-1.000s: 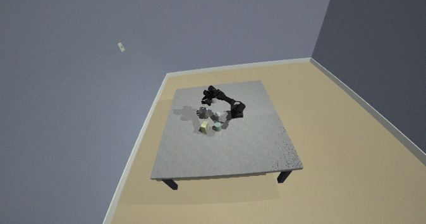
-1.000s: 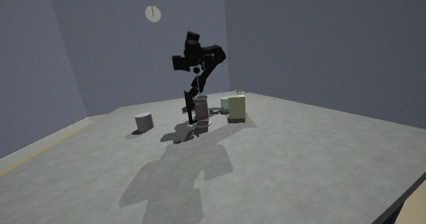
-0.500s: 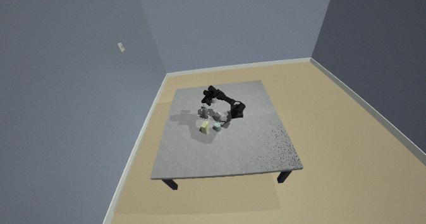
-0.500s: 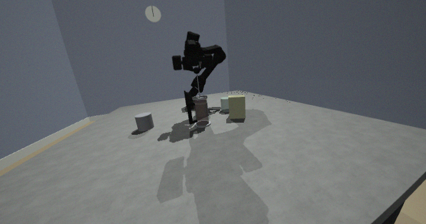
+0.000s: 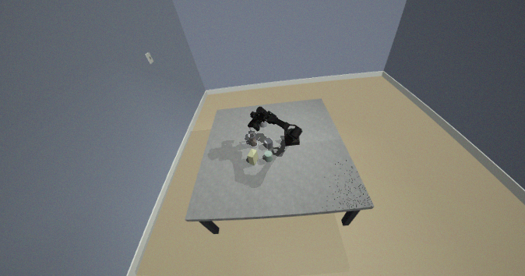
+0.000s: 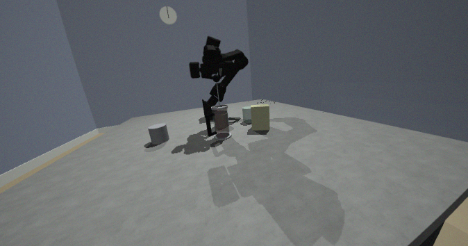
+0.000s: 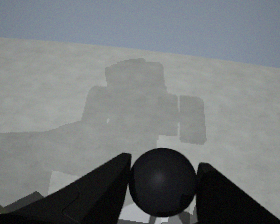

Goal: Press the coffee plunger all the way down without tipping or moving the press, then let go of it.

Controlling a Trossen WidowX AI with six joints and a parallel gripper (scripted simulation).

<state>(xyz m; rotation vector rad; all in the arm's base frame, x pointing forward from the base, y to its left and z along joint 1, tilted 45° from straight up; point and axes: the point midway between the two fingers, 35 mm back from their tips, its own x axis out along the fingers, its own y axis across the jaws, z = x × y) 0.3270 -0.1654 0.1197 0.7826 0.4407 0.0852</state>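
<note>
The coffee press lies 1 cm to the right of my gripper tip and 12 cm below it. The rest, counted from my gripper tip: yellow box (19 cm to the left, 19 cm below).
</note>
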